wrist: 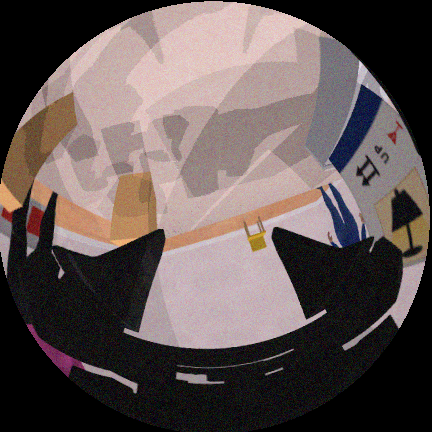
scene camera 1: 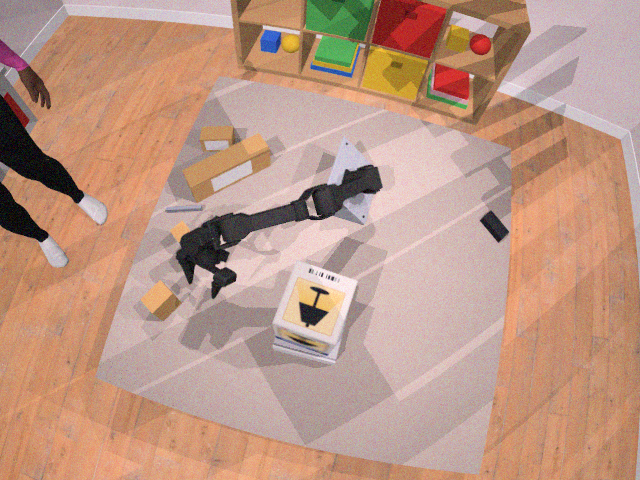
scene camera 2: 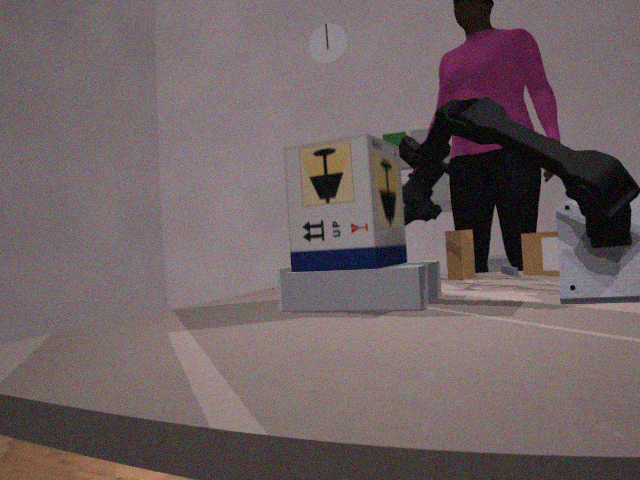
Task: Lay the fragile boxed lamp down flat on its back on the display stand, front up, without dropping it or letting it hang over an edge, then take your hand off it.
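The white boxed lamp sits on the low grey display stand. Its blue-banded end is against the stand. A face with a lamp picture and a barcode strip points up. Side faces carry lamp pictures too, and in scene camera 2 the lamp picture is upside down and the UP mark lies sideways. No overhang shows in scene camera 2. My gripper is open and empty, off to the left of the box in scene camera 1, apart from it. In scene camera 2 the box partly hides it.
Small cardboard blocks lie near the gripper. A long carton, a smaller carton and a grey bar lie farther back. A black block is at the right. A person stands beyond the mat.
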